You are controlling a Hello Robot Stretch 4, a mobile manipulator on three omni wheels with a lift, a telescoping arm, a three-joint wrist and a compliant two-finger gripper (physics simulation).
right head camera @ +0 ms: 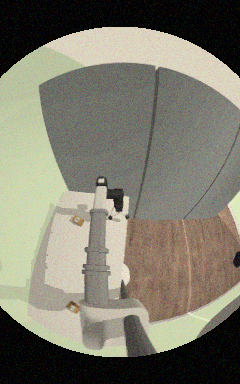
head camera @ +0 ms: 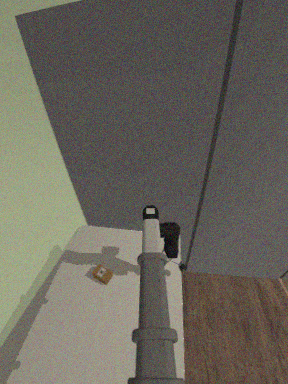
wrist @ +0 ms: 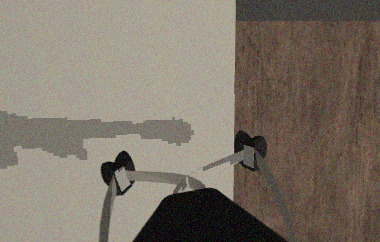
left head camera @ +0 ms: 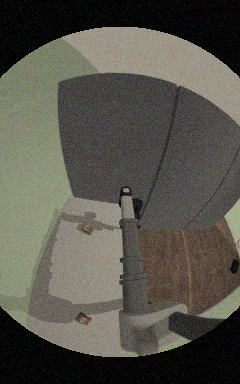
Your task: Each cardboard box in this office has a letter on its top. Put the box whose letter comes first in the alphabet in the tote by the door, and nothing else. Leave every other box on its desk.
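Frame: origin at the robot's base, x ahead, y left, z up, level; millimetres.
Where they show: gripper, between the fingertips: (right head camera: 118,218) (head camera: 168,269) (wrist: 184,154).
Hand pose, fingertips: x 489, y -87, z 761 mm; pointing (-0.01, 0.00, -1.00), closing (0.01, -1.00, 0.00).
Things, the pixels of their top centre, and the offset from my fingertips. "pt": a spot on its surface instead. Level surfaces: height alone.
- small brown cardboard box, centre of its top: (head camera: 101,271) (left head camera: 86,227) (right head camera: 76,218) 0 mm ahead, 362 mm left, 18 mm down
- pale desk, height of its surface: 68 mm down
- second brown box, centre of its top: (left head camera: 82,319) (right head camera: 71,307) 757 mm back, 350 mm left, 18 mm down
- tall dark grey panel, a spot on its surface: (head camera: 125,125) pt 448 mm ahead, 207 mm left, 636 mm up
- Brown wooden floor, height of its surface: 788 mm down
A small brown cardboard box (head camera: 103,274) (left head camera: 86,228) (right head camera: 77,220) with a white label lies on the pale desk (head camera: 95,325) (left head camera: 85,265) (right head camera: 65,255) (wrist: 125,60), left of the arm. Its letter is too small to read. A second brown box (left head camera: 83,318) (right head camera: 73,307) lies nearer the robot on a pale surface, its letter also unreadable. My gripper (right head camera: 119,217) (wrist: 184,154) is open and empty above the desk's right edge, with one fingertip over the desk and the other past the edge, over the floor. The tote does not show in these views.
A tall dark grey panel (head camera: 125,125) (left head camera: 115,135) (right head camera: 100,125) stands beyond the desk. A pale green wall (head camera: 25,175) (left head camera: 25,175) (right head camera: 25,165) runs along the left. Brown wooden floor (head camera: 235,325) (wrist: 310,100) lies to the right. A small black object (left head camera: 234,266) (right head camera: 237,259) shows at the far right.
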